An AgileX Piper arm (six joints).
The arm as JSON. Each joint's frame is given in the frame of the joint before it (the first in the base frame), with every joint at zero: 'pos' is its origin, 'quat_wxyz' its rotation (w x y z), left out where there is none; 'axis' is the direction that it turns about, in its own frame. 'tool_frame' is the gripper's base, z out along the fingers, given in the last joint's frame.
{
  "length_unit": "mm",
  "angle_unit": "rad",
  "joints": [
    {
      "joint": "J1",
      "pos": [
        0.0,
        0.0,
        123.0
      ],
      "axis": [
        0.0,
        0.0,
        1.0
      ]
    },
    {
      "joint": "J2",
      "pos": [
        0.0,
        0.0,
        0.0
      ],
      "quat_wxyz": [
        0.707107,
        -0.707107,
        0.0,
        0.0
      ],
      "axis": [
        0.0,
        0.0,
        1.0
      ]
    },
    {
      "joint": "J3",
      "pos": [
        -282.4,
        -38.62,
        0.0
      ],
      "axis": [
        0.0,
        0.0,
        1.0
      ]
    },
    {
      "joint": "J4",
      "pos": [
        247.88,
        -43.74,
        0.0
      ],
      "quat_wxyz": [
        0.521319,
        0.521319,
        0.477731,
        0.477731
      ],
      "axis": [
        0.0,
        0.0,
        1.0
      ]
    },
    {
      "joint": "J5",
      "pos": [
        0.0,
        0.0,
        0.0
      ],
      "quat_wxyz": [
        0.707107,
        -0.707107,
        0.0,
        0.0
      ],
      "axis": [
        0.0,
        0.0,
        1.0
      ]
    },
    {
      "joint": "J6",
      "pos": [
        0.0,
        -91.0,
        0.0
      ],
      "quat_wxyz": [
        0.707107,
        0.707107,
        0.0,
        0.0
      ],
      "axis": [
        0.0,
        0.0,
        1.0
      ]
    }
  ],
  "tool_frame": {
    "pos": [
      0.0,
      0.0,
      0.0
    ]
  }
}
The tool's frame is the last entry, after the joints.
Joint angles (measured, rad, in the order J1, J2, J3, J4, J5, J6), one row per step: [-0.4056, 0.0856, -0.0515, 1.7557, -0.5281, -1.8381]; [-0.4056, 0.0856, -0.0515, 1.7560, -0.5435, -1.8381]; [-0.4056, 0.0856, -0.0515, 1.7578, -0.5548, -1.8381]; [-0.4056, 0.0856, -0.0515, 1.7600, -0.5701, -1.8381]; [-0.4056, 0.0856, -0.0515, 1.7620, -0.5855, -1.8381]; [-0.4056, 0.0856, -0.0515, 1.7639, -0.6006, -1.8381]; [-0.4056, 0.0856, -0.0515, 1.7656, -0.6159, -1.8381]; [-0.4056, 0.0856, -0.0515, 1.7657, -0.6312, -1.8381]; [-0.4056, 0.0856, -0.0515, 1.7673, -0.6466, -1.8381]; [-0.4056, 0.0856, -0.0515, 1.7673, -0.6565, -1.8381]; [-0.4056, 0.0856, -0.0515, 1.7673, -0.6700, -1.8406]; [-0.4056, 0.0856, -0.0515, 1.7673, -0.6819, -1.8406]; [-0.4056, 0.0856, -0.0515, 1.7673, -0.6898, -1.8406]
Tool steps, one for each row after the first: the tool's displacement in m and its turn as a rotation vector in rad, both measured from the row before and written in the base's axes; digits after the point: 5 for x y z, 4 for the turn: [-0.00111, -0.00081, -0.00027, 0.0021, 0.0022, -0.0151]; [-0.00081, -0.00057, -0.00027, 0.0030, 0.0010, -0.0110]; [-0.00111, -0.00076, -0.00036, 0.0039, 0.0014, -0.0149]; [-0.00113, -0.00075, -0.00036, 0.0037, 0.0016, -0.0150]; [-0.00112, -0.00071, -0.00035, 0.0036, 0.0016, -0.0147]; [-0.00115, -0.00071, -0.00035, 0.0035, 0.0017, -0.0149]; [-0.00117, -0.00070, -0.00027, 0.0020, 0.0024, -0.0150]; [-0.00118, -0.00068, -0.00035, 0.0034, 0.0018, -0.0150]; [-0.00077, -0.00043, -0.00017, 0.0012, 0.0016, -0.0097]; [-0.00106, -0.00058, -0.00023, 0.0005, 0.0043, -0.0130]; [-0.00094, -0.00050, -0.00020, 0.0015, 0.0019, -0.0117]; [-0.00063, -0.00032, -0.00013, 0.0010, 0.0013, -0.0077]
